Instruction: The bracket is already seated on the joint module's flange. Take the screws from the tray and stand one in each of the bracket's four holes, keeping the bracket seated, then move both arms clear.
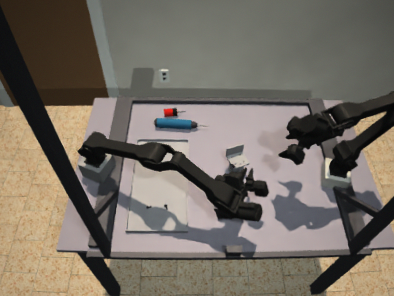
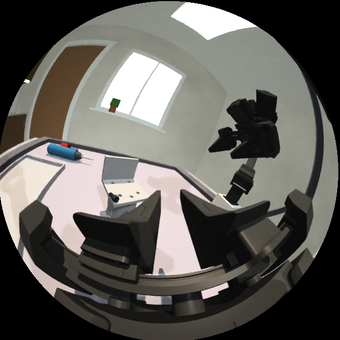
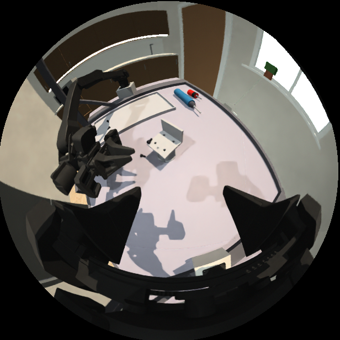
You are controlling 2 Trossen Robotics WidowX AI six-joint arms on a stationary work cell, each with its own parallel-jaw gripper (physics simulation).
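Frame: origin at the left arm's base, x ahead, y left, z up, level; millimetres.
Where they show: left gripper, fingertip midpoint: (image 1: 249, 168); right gripper, fingertip midpoint: (image 1: 282, 146); left arm's base, link origin: (image 1: 95, 159); right arm's base, link origin: (image 1: 338, 170).
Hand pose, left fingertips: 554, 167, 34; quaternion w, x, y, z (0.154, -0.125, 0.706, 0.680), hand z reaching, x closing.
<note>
Things, the pixels of their top centre, and the offset from my left fingertips, as dx, dy, dz. "pt": a spot on its surface instead.
- tray, top centre: (image 1: 159, 180) -309, -117, -102
- blue screwdriver, surface spot: (image 1: 175, 123) pt -371, +160, -82
- red driver, top centre: (image 1: 174, 109) -411, +239, -84
- small dark block, top centre: (image 1: 234, 248) +46, -280, -61
The grey-white L-shaped bracket (image 1: 236, 151) (image 2: 120, 170) (image 3: 172, 131) sits on the joint module (image 2: 119, 210), its upright plate at the back. A black screw (image 2: 114, 197) (image 3: 149, 141) is tilted at the bracket's near-left edge; I cannot tell whether it is in a hole. Another screw (image 3: 143, 156) lies on the table beside the module. Two screws (image 1: 149, 206) (image 1: 166, 206) are in the tray (image 1: 159, 228). My left gripper (image 1: 248, 176) (image 2: 170, 193) (image 3: 132, 154) is partly open and empty, in front of the bracket. My right gripper (image 1: 285, 145) (image 2: 217, 152) (image 3: 183, 190) is wide open and empty, raised at the right.
A blue screwdriver (image 1: 175, 123) (image 2: 62, 151) (image 3: 184, 98) lies behind the tray, with a red driver (image 1: 170, 112) (image 3: 192, 93) beyond it. A small dark block (image 1: 233, 249) is at the table's front edge. Dark frame posts stand at both sides.
</note>
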